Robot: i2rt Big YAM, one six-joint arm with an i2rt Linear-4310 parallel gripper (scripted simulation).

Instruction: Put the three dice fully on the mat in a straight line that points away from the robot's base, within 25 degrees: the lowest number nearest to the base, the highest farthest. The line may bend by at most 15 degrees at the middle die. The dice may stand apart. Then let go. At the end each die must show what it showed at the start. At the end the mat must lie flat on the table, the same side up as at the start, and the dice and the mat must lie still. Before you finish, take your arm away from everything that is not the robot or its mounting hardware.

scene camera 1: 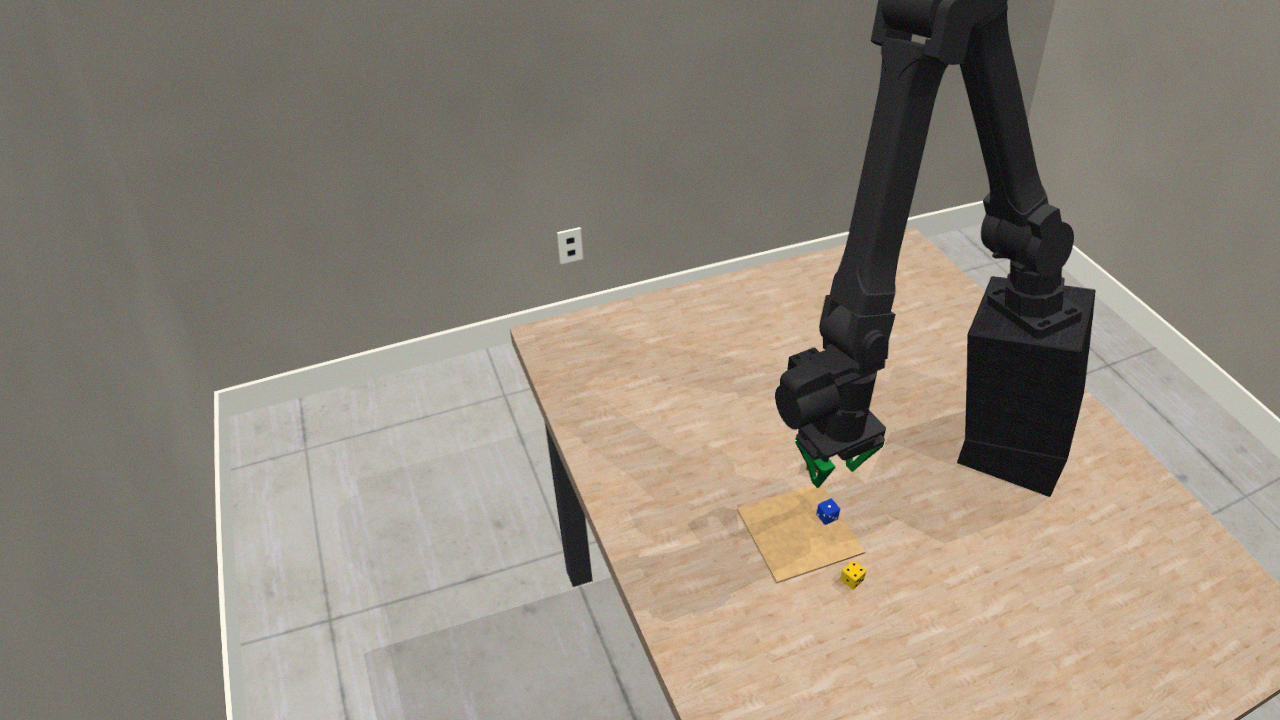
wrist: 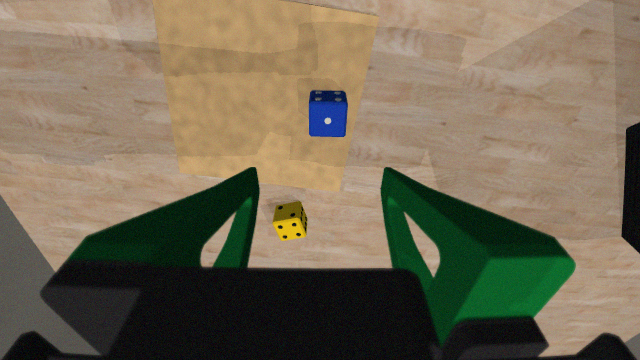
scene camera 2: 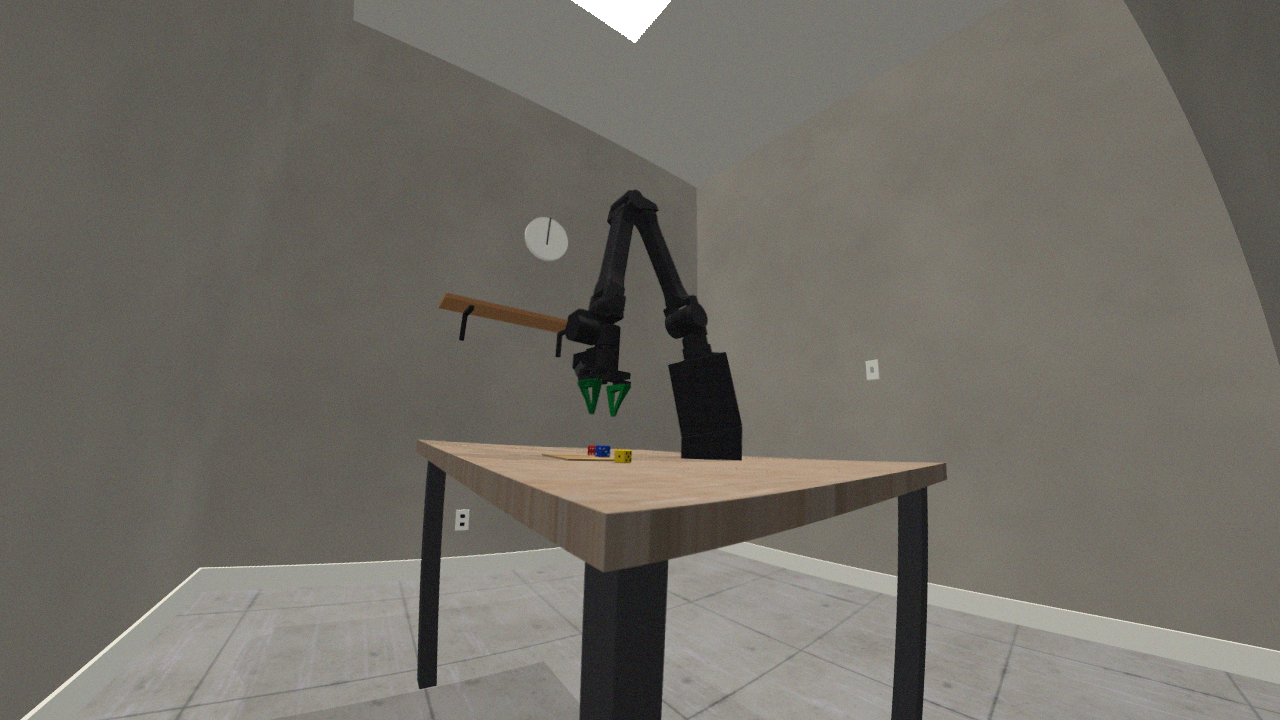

Observation:
The pictures show: the gripper, a blue die, a yellow die and a tan mat.
The gripper also shows in the wrist view and in scene camera 2.

